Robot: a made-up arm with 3 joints.
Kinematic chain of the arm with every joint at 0, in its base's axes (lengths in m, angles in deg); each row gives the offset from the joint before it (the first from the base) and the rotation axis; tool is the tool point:
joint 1: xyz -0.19 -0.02 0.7 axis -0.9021 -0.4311 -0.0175
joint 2: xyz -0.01 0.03 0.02 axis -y
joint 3: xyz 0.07 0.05 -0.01 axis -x
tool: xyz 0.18 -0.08 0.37
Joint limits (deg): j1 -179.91..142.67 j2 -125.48..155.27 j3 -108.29..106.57
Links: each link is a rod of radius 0.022 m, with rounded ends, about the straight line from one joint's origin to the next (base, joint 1, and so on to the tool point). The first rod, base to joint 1, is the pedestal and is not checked.
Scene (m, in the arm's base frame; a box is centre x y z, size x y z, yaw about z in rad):
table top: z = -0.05
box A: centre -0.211 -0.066 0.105 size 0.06 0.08 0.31 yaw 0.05
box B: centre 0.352 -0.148 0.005 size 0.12 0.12 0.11 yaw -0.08
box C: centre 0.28 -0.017 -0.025 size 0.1 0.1 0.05 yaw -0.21
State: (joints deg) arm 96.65 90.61 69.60
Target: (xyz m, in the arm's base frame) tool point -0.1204 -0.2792 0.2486
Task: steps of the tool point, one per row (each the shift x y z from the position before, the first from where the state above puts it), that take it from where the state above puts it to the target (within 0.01 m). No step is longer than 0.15 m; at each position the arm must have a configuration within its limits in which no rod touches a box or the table.
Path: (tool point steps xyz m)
1: -0.0280 -0.1077 -0.0208
2: -0.0079 -0.1179 0.0008
3: 0.0125 -0.1184 0.0256
4: 0.0311 -0.1091 0.0511
5: 0.0466 -0.0903 0.0745
6: 0.0224 0.0269 -0.0433
7: 0.0366 0.0307 -0.0363
8: 0.0500 0.0338 -0.0259

